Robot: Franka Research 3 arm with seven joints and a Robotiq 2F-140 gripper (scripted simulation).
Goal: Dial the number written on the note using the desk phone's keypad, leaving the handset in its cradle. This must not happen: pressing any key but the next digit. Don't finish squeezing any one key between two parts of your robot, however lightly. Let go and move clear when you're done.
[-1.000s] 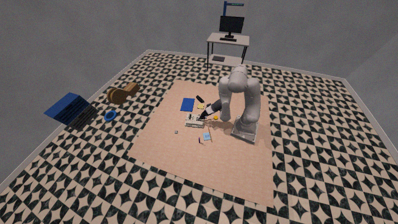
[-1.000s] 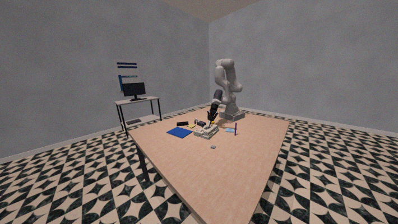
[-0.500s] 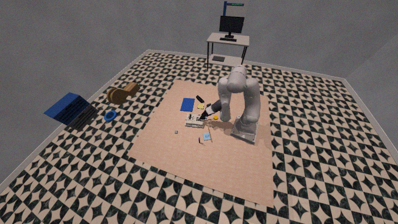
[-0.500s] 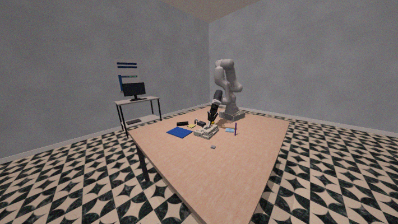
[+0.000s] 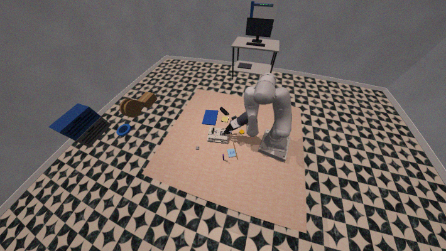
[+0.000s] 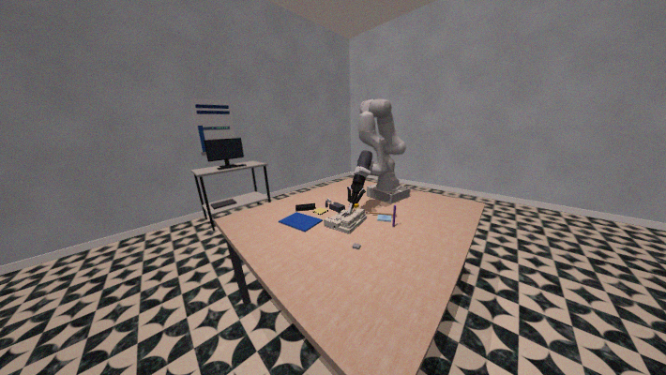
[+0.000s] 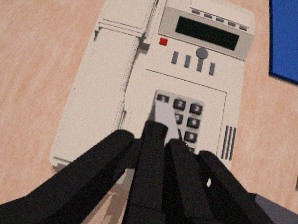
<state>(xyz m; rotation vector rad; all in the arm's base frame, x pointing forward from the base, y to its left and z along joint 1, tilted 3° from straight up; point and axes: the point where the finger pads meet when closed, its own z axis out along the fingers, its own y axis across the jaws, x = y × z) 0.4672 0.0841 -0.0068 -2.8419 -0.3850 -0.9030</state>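
Now: hand 7 cm to the right of the handset, 4 cm short of it and 2 cm above it. The rest, counted from my hand: pencil (17 cm behind, 12 cm to the left, 5 cm below); purple pen (24 cm to the left, 10 cm behind); yellow disc (16 cm behind, 12 cm to the right, 6 cm below).
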